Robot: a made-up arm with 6 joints. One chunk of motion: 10 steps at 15 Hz.
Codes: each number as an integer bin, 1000 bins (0 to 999) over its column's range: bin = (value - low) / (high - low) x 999, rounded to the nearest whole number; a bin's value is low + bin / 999 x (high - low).
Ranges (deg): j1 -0.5..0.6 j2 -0.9..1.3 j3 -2..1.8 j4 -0.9..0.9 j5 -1.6..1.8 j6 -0.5..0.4
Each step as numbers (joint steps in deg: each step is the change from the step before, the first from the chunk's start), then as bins.
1 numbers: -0.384 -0.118 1.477 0.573 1.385 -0.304
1 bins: 105 355 914 818 877 218
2 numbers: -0.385 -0.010 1.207 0.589 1.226 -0.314
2 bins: 104 404 843 826 830 206
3 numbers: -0.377 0.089 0.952 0.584 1.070 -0.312
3 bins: 112 449 776 824 785 209
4 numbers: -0.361 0.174 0.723 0.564 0.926 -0.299
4 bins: 126 488 716 813 742 223
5 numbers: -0.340 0.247 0.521 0.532 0.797 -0.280
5 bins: 145 521 663 795 704 244
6 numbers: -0.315 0.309 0.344 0.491 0.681 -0.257
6 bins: 168 549 616 772 670 270
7 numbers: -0.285 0.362 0.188 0.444 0.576 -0.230
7 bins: 195 573 575 746 639 300
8 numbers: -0.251 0.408 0.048 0.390 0.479 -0.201
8 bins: 226 594 538 716 611 332
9 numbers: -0.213 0.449 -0.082 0.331 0.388 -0.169
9 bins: 261 613 504 683 584 367
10 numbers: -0.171 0.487 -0.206 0.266 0.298 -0.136
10 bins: 299 630 472 647 558 404
